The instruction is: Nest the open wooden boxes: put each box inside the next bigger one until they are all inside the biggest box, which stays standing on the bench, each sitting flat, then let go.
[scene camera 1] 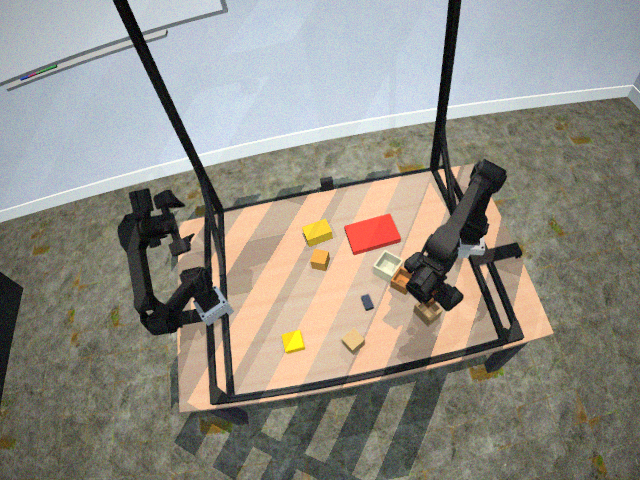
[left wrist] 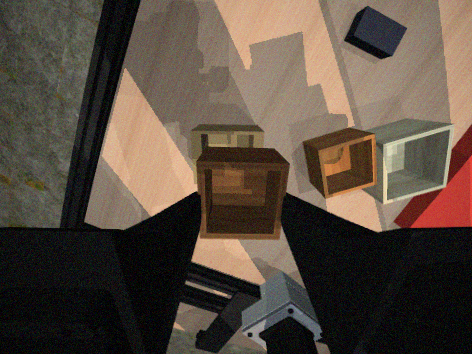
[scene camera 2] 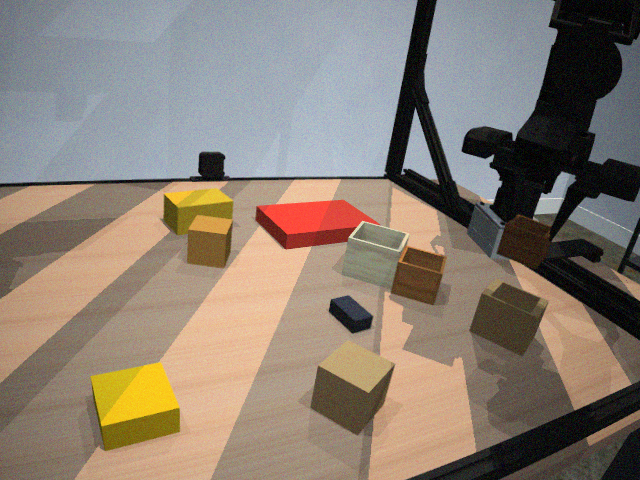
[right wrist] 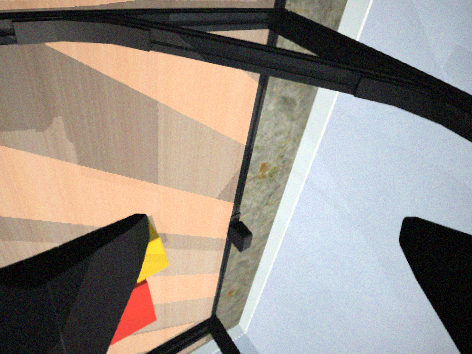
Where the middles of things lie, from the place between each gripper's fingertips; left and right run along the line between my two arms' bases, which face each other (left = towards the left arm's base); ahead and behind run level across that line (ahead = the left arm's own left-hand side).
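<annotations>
The small dark brown box point(scene camera 2: 524, 240) is 10 mm below my left hand. Counting from that left hand still, the pale grey-green box point(scene camera 2: 373, 251) is 70 mm to the right, 180 mm behind and 110 mm below, and the orange-brown box point(scene camera 2: 418, 275) is 40 mm to the right, 120 mm behind and 110 mm below. The olive box point(scene camera 2: 506, 315) is 10 mm ahead of my left hand and 110 mm below it. Going by its middle, the pale grey-green box is nearer to my left hand than to my right gripper.
The small navy block point(scene camera 2: 346, 310) is far below my right hand, far ahead of it and far to the left of it. From my right hand, the pale grey-green box is 57 cm to the left, 18 cm ahead and 26 cm below, whereas the flat red block point(scene camera 2: 295, 225) is 56 cm to the left, 3 cm ahead and 28 cm below. Then there is the orange cube point(scene camera 2: 209, 238): my right gripper is far above it, far to the right of it and a little short of it.
</annotations>
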